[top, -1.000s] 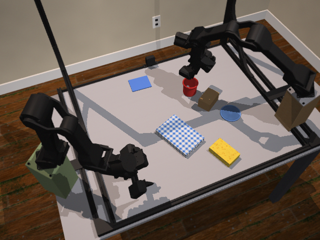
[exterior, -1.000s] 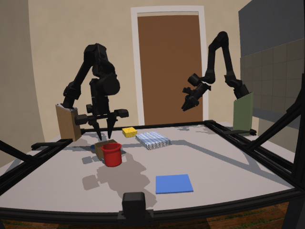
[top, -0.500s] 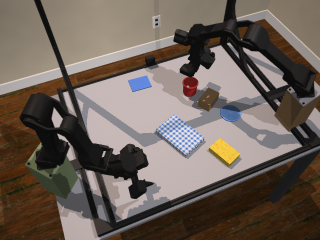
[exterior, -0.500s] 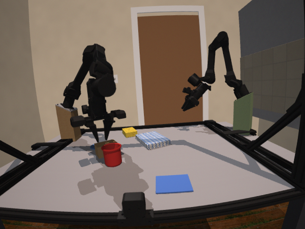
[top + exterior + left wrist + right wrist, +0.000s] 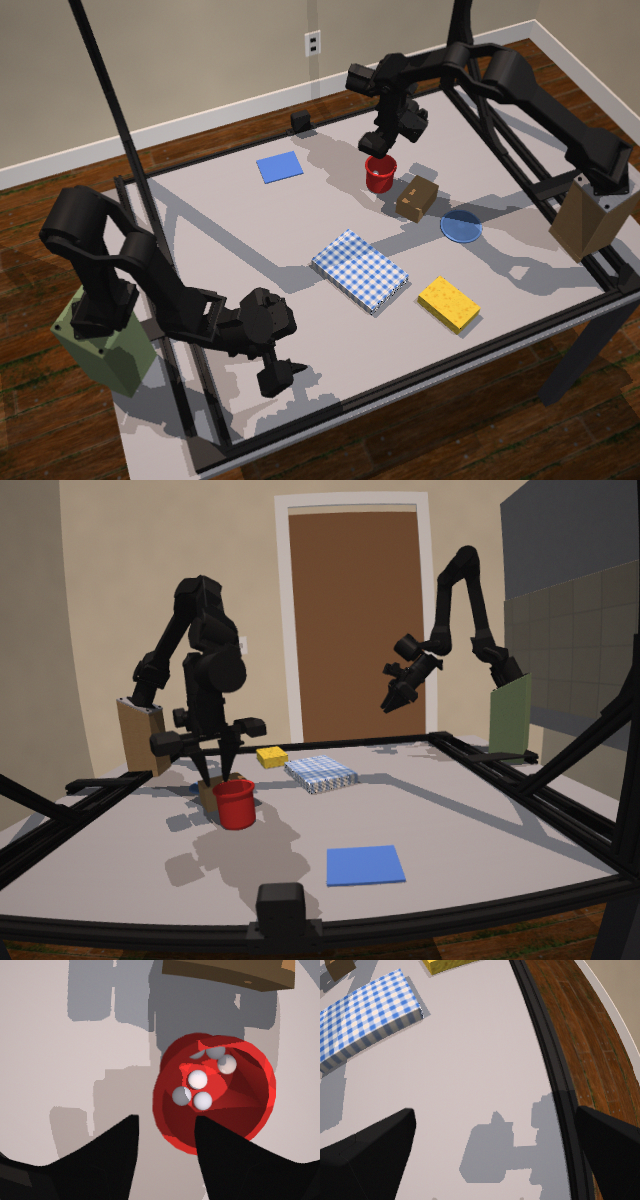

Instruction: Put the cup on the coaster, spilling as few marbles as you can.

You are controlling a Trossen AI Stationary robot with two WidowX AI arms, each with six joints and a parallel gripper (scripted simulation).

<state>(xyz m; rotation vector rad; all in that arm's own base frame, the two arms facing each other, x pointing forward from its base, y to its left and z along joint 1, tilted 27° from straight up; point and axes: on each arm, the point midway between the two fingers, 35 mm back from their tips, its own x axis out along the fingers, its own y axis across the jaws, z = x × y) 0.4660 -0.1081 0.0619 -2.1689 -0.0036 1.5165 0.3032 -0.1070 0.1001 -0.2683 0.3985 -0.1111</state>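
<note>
Now: the cup 2 cm ahead of my left hand, 2 cm to the right of it and 9 cm below it. The rest, counted from my left hand: brown box (11 cm ahead, 4 cm to the left, 9 cm below); then flat blue coaster (11 cm behind, 24 cm to the right, 12 cm below).
</note>
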